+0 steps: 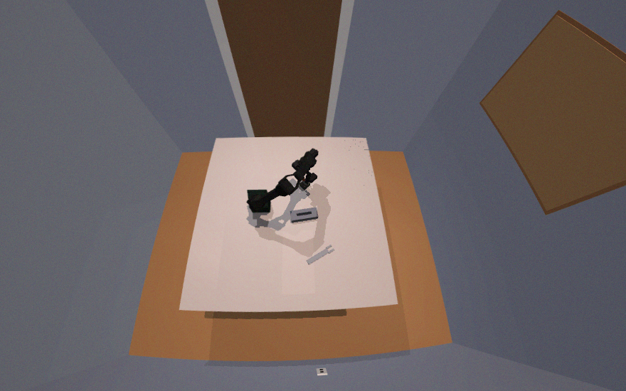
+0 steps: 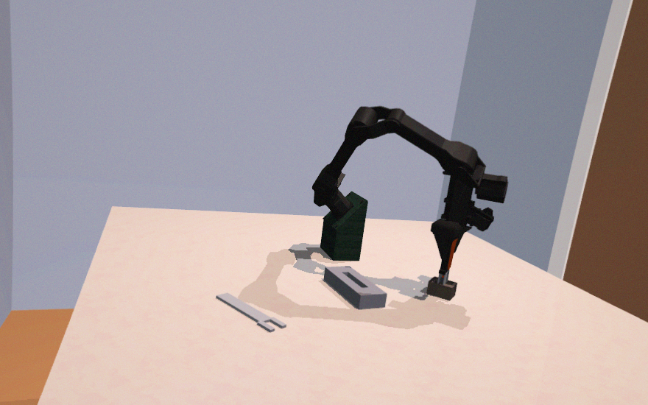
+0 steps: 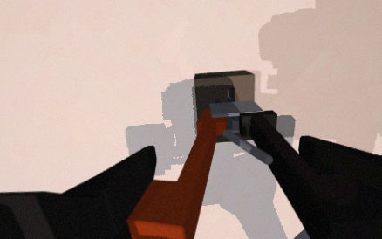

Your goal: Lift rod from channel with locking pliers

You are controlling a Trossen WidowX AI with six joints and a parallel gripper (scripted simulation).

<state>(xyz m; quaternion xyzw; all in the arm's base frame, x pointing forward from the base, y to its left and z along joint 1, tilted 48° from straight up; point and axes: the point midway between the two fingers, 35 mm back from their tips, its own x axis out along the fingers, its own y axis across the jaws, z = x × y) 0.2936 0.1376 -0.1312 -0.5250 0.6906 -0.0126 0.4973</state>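
Right now the brown holster is 1 cm ahead of my gripper tip, 1 cm to the right of it and 9 cm below it. Also, from my gripper tip: grey channel block 24 cm to the right, 8 cm below; flat grey forked bar 14 cm ahead, 49 cm to the right, 10 cm below.
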